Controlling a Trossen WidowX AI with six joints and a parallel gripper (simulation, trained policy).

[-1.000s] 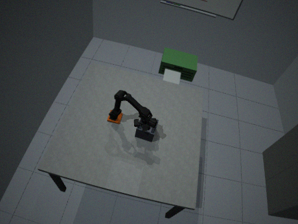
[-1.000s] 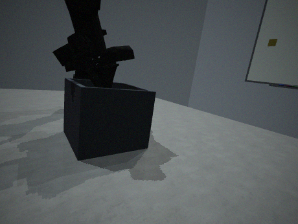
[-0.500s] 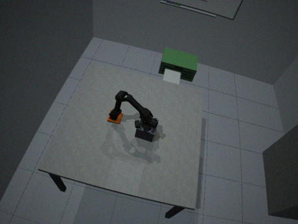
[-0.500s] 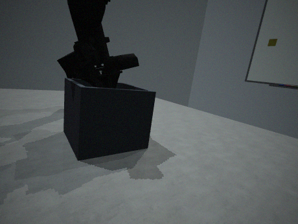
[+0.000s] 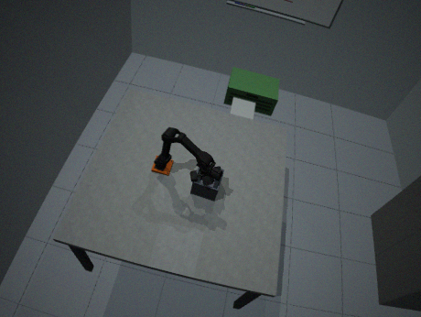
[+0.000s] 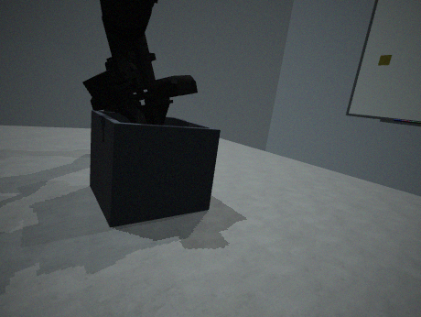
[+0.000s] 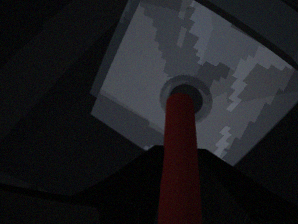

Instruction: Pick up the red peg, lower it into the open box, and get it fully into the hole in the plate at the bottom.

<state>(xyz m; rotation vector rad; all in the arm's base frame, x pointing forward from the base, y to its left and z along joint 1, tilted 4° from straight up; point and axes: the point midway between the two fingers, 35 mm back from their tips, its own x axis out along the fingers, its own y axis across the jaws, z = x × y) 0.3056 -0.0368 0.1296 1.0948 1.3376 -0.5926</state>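
Now: the red peg 1 cm above my gripper tip. Round my gripper tip: plate: 5 cm below, 1 cm to the right, 1 cm ahead.
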